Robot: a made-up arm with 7 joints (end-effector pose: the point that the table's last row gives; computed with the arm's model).
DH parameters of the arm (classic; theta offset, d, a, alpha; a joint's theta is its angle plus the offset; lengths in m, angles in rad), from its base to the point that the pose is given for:
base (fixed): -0.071 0 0 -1.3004
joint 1: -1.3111 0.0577 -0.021 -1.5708
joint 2: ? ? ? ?
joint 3: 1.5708 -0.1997 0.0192 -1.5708
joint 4: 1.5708 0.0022 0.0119 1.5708
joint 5: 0 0.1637 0 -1.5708
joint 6: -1.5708 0 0.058 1.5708
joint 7: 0 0 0 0
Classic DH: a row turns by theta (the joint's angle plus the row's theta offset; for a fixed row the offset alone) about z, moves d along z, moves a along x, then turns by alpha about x.
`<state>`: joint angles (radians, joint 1 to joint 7).
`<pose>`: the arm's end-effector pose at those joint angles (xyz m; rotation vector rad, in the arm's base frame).
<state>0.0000 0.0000 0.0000 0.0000 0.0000 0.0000 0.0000</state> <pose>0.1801 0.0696 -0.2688 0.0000 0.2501 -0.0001</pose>
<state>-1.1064 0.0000 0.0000 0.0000 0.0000 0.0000 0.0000</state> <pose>0.3286 -0.0243 0.0312 -0.0373 -0.8154 -0.2968</pose>
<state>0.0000 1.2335 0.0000 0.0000 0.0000 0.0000 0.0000</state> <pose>0.2171 0.2637 -0.1239 1.2267 0.2174 -0.1543</pose>
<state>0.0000 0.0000 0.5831 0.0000 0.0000 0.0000 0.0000</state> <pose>0.1404 0.2019 -0.2587 0.0729 0.2429 0.5799</pose>
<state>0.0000 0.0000 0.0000 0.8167 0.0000 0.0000 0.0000</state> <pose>0.0649 0.0696 -0.4023 0.0001 1.0668 -0.0001</pose>
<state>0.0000 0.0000 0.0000 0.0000 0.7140 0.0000 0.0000</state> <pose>0.1801 0.0696 -0.2688 0.7102 0.2393 -0.0894</pose>
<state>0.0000 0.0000 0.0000 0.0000 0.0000 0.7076 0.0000</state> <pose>0.1573 0.0696 -0.3019 0.0001 0.9577 -0.0001</pose>
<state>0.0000 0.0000 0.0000 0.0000 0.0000 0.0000 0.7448</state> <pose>0.1801 0.0696 -0.2688 0.0931 0.2383 0.7407</pose>
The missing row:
joint 2: 1.2915 0.0001 -0.0062 1.5708
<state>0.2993 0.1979 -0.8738 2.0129 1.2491 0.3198 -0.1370</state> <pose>-0.2427 0.2156 -0.2881 -1.3234 -1.7732 1.8125</pose>
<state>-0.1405 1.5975 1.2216 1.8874 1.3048 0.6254 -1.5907</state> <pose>-0.0419 0.4575 -0.0344 -0.7451 1.7641 0.3866</pose>
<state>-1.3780 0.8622 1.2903 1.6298 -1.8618 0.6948 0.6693</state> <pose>0.3594 0.2829 -0.0465 -2.5142 0.3879 -0.1481</pose>
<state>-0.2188 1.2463 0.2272 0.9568 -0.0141 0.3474 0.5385</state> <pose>0.1382 0.4396 -0.1059 1.2246 0.7333 1.3324</pose>
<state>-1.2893 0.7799 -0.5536 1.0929 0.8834 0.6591 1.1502</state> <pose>0.3884 0.2353 -0.0520 2.0770 -0.4743 1.4024</pose>
